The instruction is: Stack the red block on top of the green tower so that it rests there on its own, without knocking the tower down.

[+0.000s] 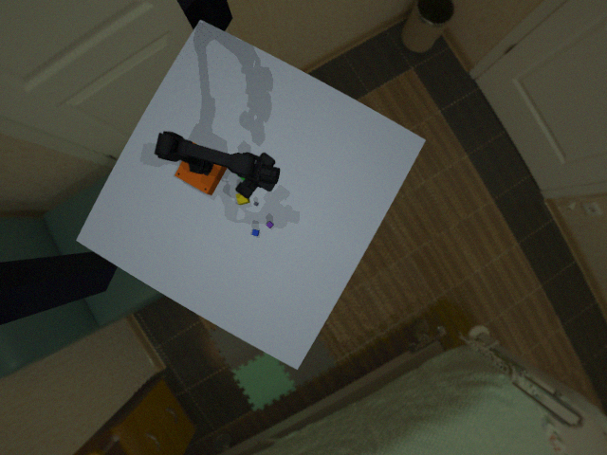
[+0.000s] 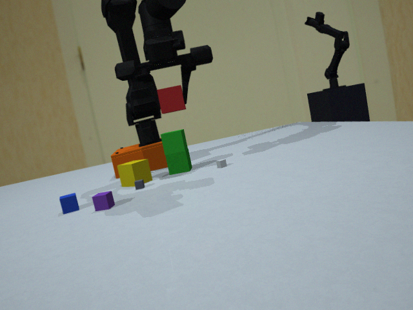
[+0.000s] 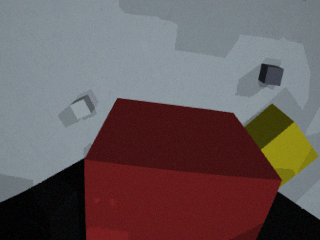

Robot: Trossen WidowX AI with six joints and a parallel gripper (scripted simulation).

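Now: the yellow cube 60 mm behind my gripper tip, 100 mm to the right of it and 120 mm below it. From my gripper tip the other things lie so: purple cube: 120 mm ahead, 150 mm to the right, 130 mm below; red block: 10 mm above; small grey cube: 10 mm ahead, 100 mm to the right, 140 mm below.
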